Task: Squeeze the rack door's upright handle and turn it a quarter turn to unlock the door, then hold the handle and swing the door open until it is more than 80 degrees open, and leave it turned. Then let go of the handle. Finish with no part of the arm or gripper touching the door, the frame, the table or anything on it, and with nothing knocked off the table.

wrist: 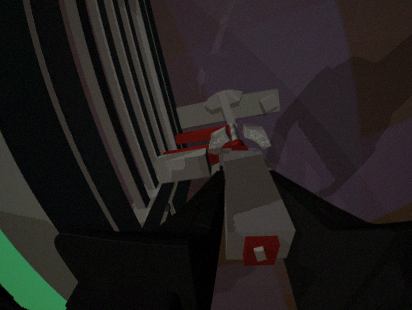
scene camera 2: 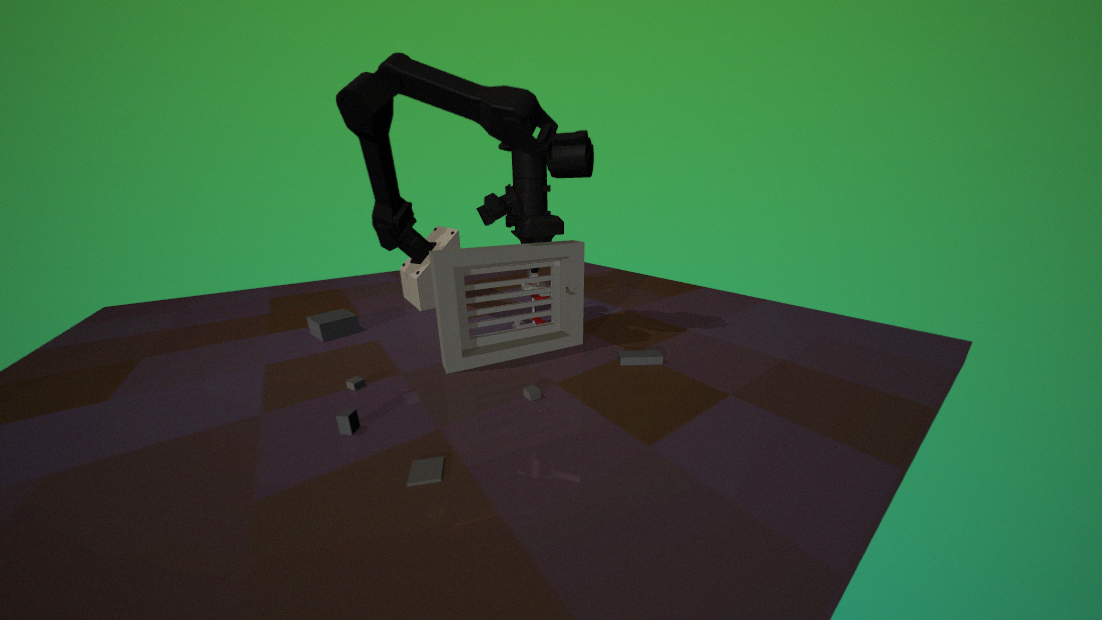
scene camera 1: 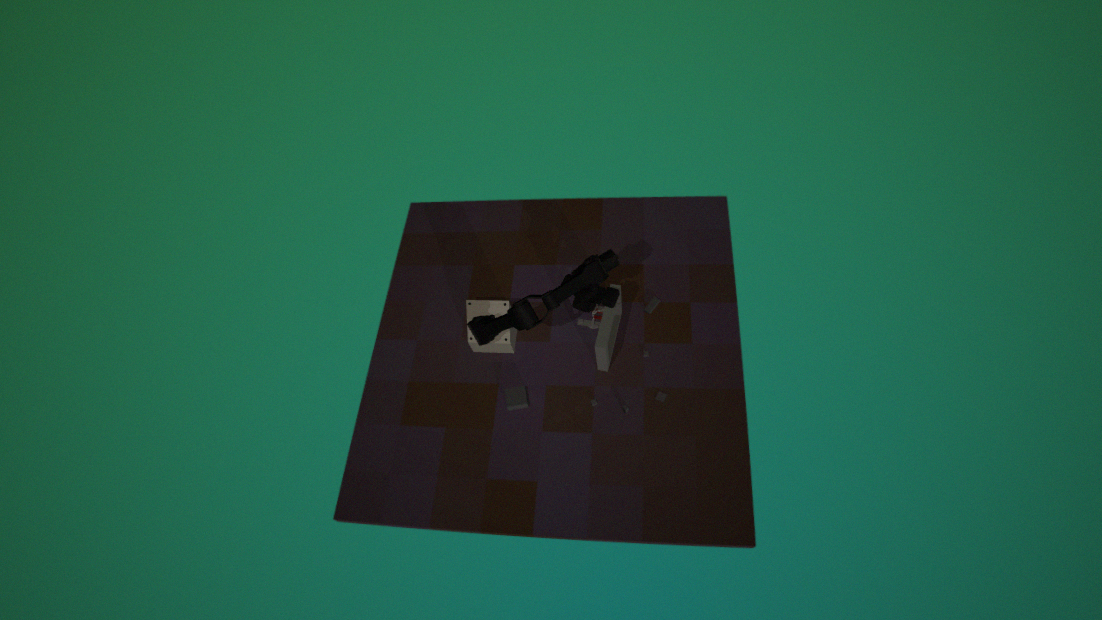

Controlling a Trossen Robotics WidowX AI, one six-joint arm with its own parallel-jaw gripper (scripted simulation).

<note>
The pictures show: my gripper and a flat tile.
My gripper is seen too in the wrist view and in scene camera 1.
</note>
